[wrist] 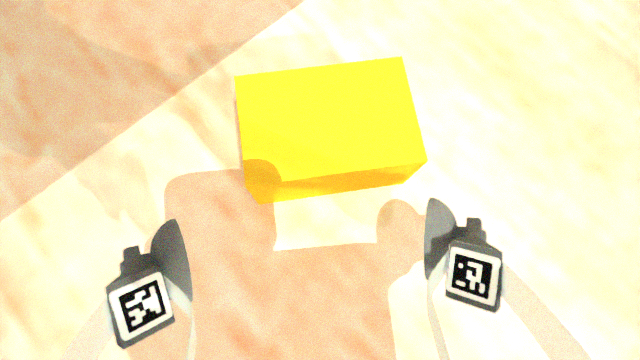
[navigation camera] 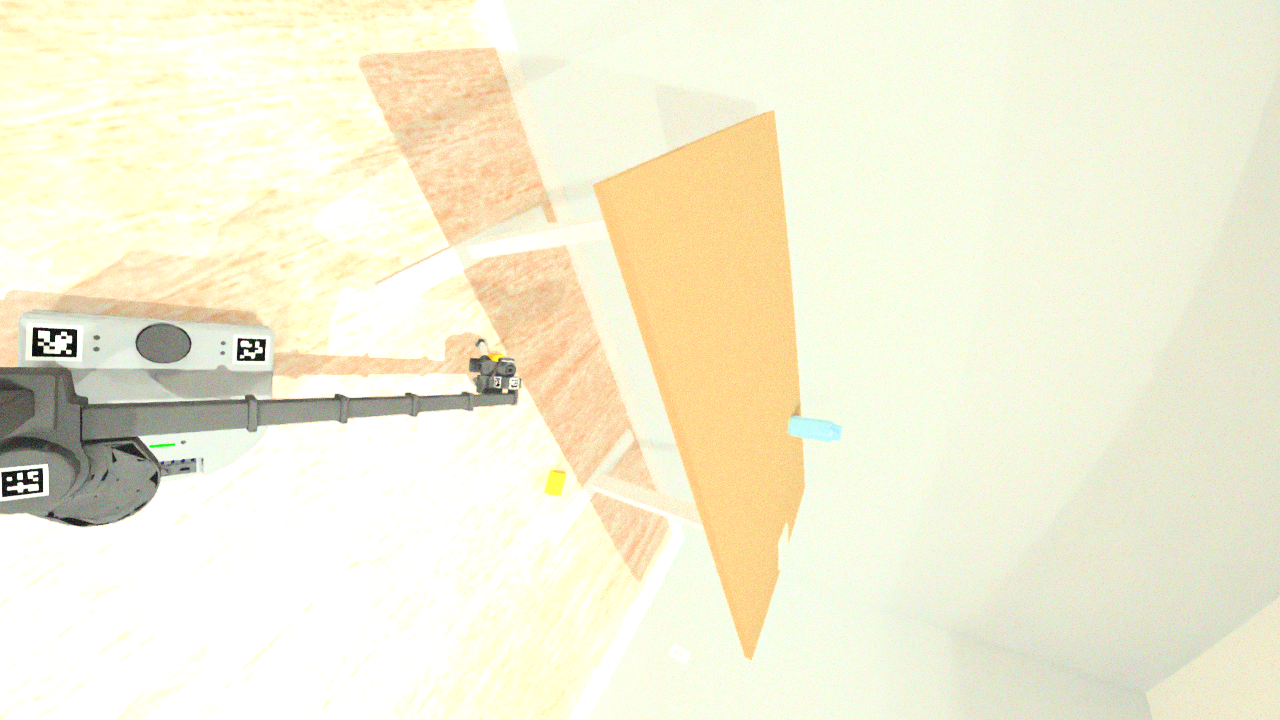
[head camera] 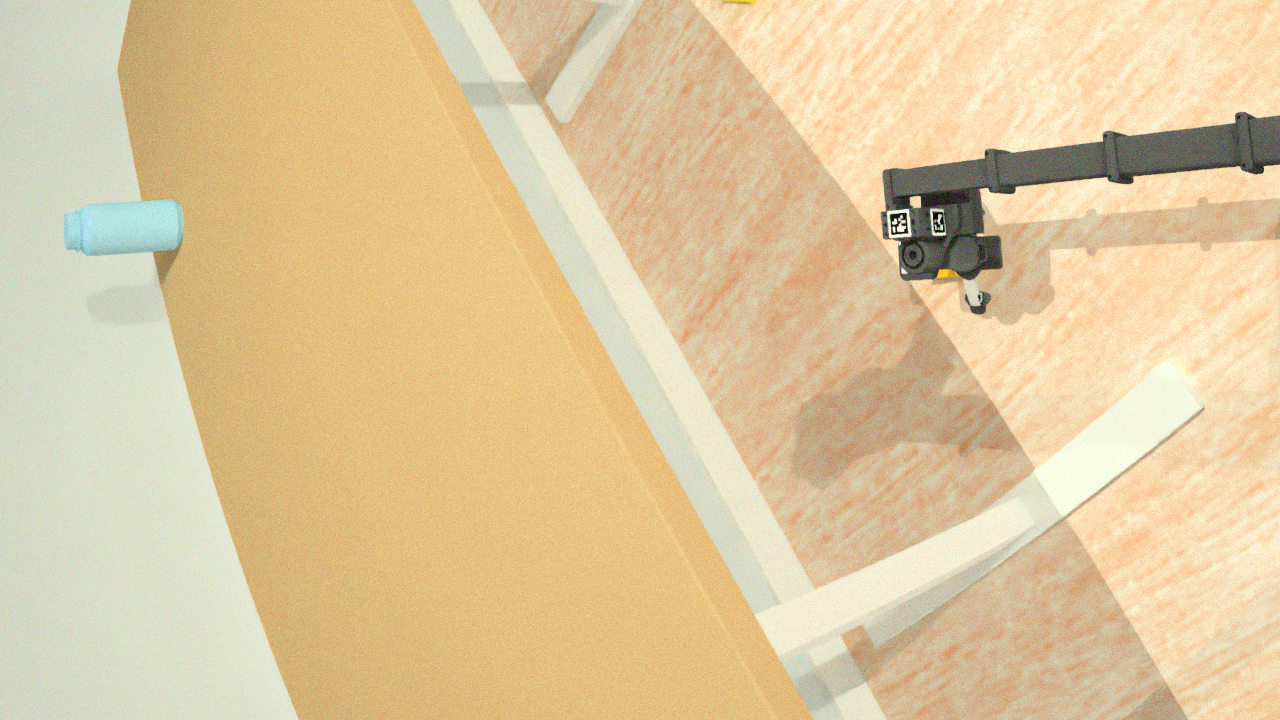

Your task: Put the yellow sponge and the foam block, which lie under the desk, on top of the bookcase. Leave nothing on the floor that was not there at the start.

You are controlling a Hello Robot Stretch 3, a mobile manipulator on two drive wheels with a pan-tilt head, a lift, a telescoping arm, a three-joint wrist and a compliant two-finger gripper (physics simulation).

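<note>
A yellow block lies flat on the floor beside the edge of the desk's shadow. I cannot tell whether it is the sponge or the foam block. My gripper is open and empty above the floor; in the wrist view the block is ahead of the fingertips, not between them. In the head view the wrist hides most of the block. A second yellow block lies on the floor near the other desk leg, cut off at the head view's top edge. The bookcase cannot be made out.
The desk has a tan top and white legs with feet reaching out over the floor; one foot is near my wrist. A light blue bottle is at the desk's far edge. My extended arm crosses the floor.
</note>
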